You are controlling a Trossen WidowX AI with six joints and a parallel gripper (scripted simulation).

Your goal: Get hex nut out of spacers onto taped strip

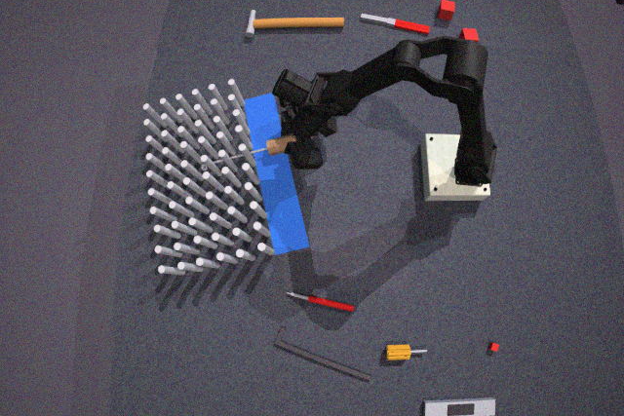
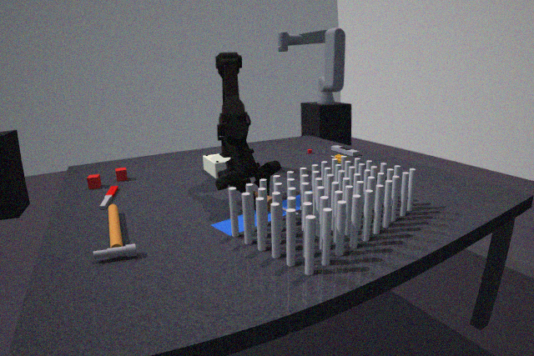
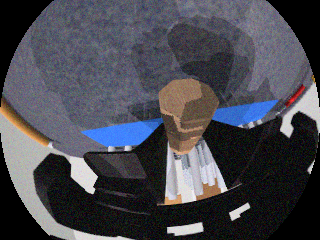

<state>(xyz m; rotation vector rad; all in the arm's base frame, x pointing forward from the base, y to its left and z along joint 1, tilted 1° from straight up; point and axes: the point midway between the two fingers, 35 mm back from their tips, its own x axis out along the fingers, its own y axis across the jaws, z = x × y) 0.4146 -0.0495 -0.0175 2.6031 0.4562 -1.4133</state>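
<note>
Now: gripper tip 5 cm to the right of the blue taped strip, 2 cm short of it and 1 cm above it. From my gripper tip the other things lie so: small red cube: 52 cm behind, 43 cm to the left; red screwdriver: 35 cm to the left, 10 cm behind; yellow-handled screwdriver: 45 cm to the left, 31 cm behind.
</note>
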